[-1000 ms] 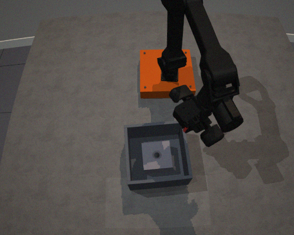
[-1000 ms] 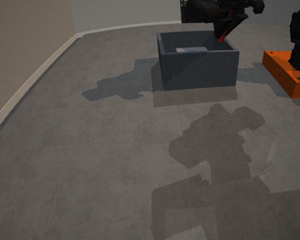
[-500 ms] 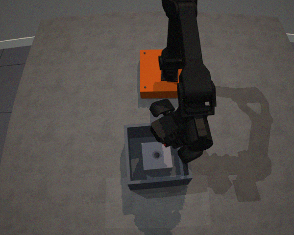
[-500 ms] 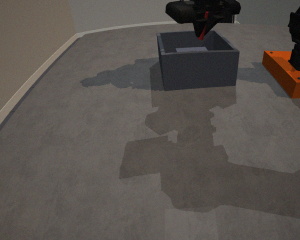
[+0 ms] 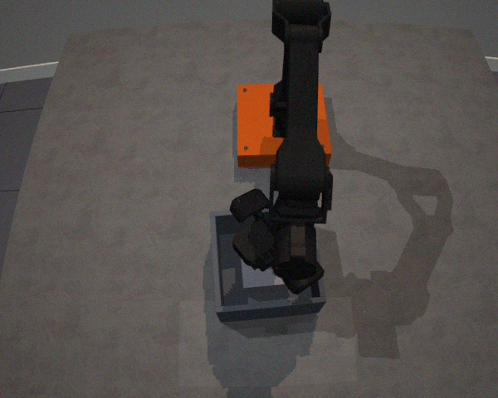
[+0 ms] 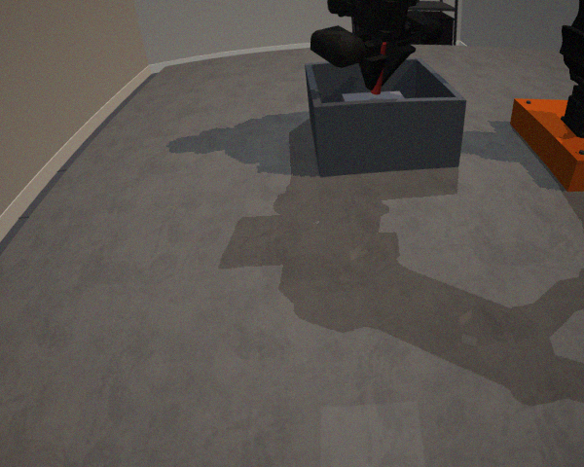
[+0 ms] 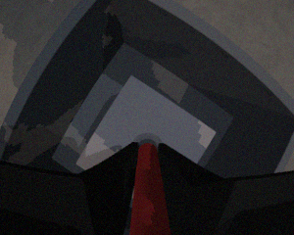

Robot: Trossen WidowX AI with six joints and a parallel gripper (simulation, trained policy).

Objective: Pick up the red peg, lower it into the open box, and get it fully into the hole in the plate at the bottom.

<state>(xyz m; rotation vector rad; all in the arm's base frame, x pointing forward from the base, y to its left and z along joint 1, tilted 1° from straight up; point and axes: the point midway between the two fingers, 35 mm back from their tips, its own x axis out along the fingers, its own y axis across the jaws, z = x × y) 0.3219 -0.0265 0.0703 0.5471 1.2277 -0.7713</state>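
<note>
Now: the light plate 4 cm below my gripper tip. Round my gripper tip: dark grey box (5 cm below); red peg (1 cm behind, 1 cm to the left, 3 cm above).
</note>
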